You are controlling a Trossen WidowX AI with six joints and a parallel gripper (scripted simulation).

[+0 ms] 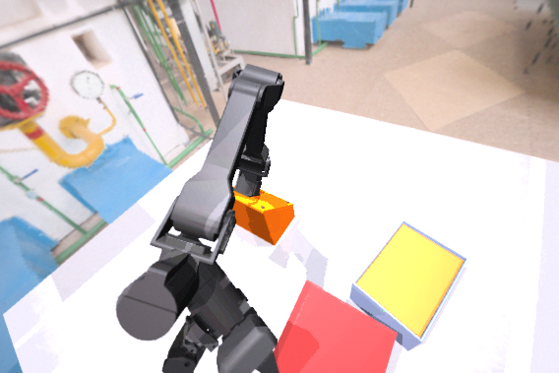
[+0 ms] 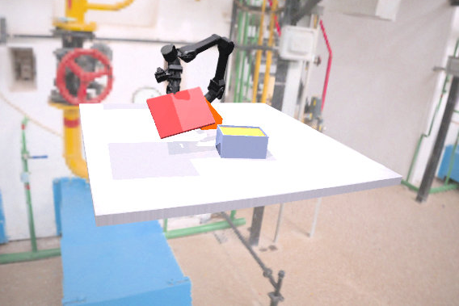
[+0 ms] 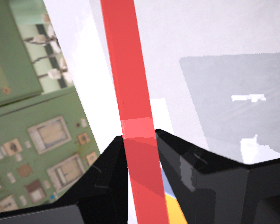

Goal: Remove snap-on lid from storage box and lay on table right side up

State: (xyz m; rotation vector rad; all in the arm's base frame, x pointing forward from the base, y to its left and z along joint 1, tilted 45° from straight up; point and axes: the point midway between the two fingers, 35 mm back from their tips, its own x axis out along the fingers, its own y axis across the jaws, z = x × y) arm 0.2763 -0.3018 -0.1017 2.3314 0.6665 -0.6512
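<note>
Now: the red lid 60 mm ahead of my gripper tip, 50 mm below it and 10 mm to the left of it. From my gripper tip the other things lie so: storage box 280 mm to the left, 180 mm below, 140 mm ahead.
</note>
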